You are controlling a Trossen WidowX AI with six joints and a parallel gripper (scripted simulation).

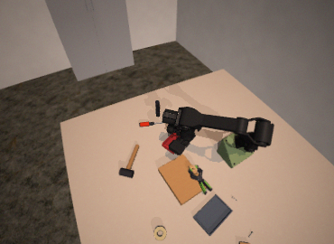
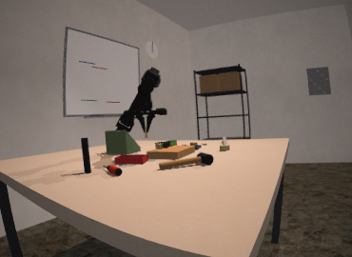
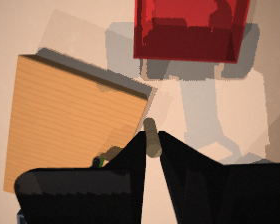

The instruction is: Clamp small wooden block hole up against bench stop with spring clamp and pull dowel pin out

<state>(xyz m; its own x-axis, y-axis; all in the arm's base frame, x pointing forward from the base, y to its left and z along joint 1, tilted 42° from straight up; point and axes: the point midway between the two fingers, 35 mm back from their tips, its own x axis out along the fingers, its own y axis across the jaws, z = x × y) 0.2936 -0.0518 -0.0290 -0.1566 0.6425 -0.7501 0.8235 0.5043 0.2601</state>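
Now: the red tray 10 mm ahead of my hand, 100 mm to the right of it and 140 mm below it. Round my hand: dowel pin 40 mm below; then wooden board 50 mm ahead, 110 mm to the left, 130 mm below; then wooden block 10 mm behind, 100 mm to the left, 110 mm below.
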